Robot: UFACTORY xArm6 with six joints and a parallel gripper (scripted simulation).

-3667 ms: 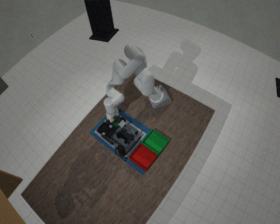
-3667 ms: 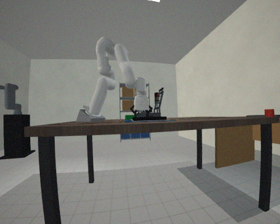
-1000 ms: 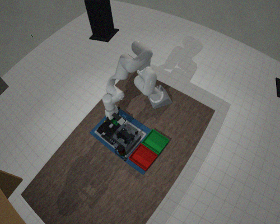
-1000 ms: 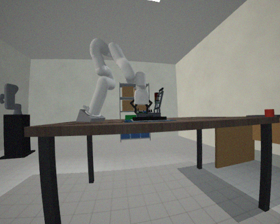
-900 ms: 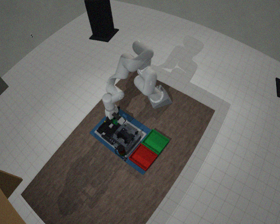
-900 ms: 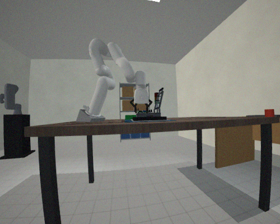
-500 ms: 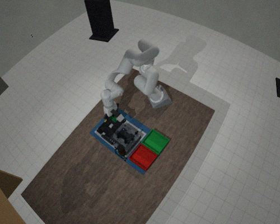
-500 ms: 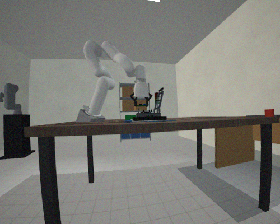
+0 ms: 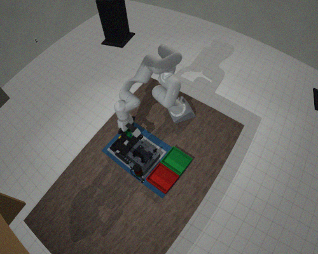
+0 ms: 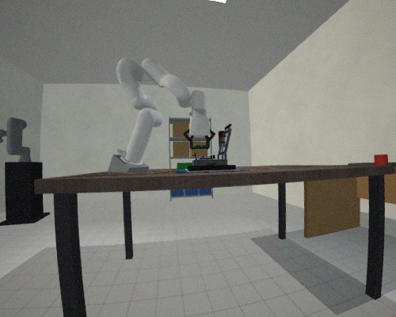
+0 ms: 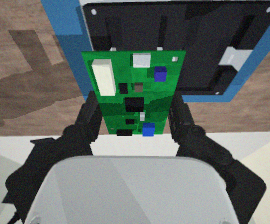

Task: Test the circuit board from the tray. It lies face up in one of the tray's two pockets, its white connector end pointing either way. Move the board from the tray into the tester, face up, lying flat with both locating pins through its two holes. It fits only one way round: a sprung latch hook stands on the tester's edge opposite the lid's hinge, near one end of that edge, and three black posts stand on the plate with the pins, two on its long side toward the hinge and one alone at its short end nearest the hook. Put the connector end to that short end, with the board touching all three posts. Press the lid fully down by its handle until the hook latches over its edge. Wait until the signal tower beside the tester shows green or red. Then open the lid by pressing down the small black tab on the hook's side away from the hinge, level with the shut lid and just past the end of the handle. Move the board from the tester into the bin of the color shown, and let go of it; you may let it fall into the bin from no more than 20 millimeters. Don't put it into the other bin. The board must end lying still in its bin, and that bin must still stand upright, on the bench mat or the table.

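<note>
The tester plate lies 15 cm to the left of my hand, 11 cm ahead of it and 5 cm below it. From my hand the other things lie so: tester lid 22 cm ahead, 12 cm to the left, 6 cm above; black latch block 22 cm to the left, 6 cm ahead, 3 cm below; green circuit board right at my hand.
</note>
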